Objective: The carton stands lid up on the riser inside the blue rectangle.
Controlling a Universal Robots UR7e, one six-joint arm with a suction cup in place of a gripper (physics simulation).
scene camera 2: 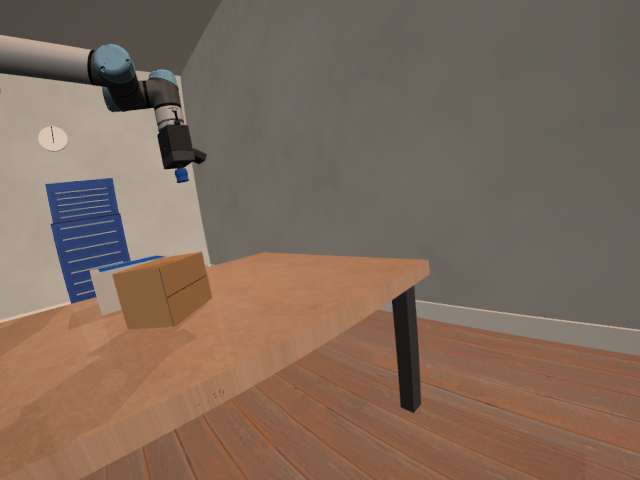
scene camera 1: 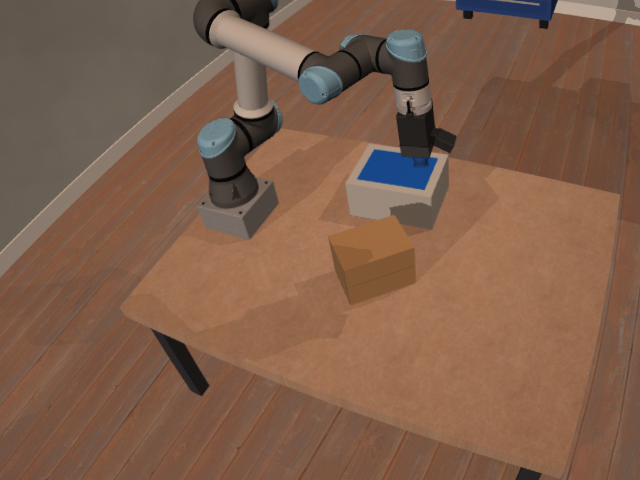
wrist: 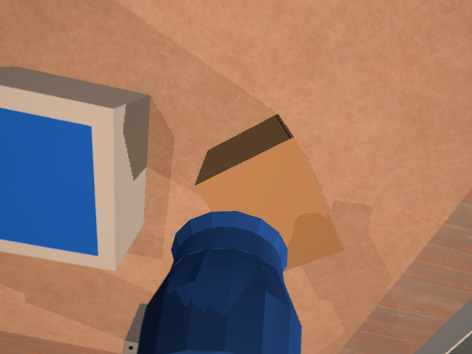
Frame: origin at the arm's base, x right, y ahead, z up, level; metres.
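Seen in the pictures: hand, tool point: [scene camera 2: 183, 181] [scene camera 1: 421, 164] [wrist: 228, 258]; arm's base, link origin: [scene camera 1: 234, 192].
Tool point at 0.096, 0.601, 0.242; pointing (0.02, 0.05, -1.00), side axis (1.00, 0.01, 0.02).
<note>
Offsets run from my tool point to a thing's middle, as dx, dy, dz. Level surfaces: height alone.
The brown carton @[+0.065, -0.122, -0.268] [scene camera 1: 379, 258] [scene camera 2: 142, 299] [wrist: 255, 185] rests on the table beside the riser, apart from it and turned at an angle. Its upper face is plain; a thin dark seam crosses one side face, so the lid seems to face sideways. The pale riser @[-0.244, -0.131, -0.273] [scene camera 1: 374, 200] [scene camera 2: 107, 294] [wrist: 103, 165] bears the blue rectangle @[-0.244, -0.131, -0.213] [scene camera 1: 392, 170] [scene camera 2: 118, 266] [wrist: 45, 185] on top, with nothing standing on it. My blue suction cup [scene camera 1: 420, 164] [scene camera 2: 181, 180] [wrist: 230, 227] points down, holds nothing, and hangs well above carton height. It overlaps the riser in scene camera 1 and the carton in the wrist view.
The table @[dz -0.333] [scene camera 1: 491, 335] [scene camera 2: 284, 289] carries the arm's grey base block [scene camera 1: 224, 222] to the left of the riser. A black camera housing [scene camera 1: 444, 140] [scene camera 2: 199, 156] juts out beside the cup. A blue cabinet [scene camera 1: 506, 7] [scene camera 2: 90, 240] stands on the floor beyond the table.
</note>
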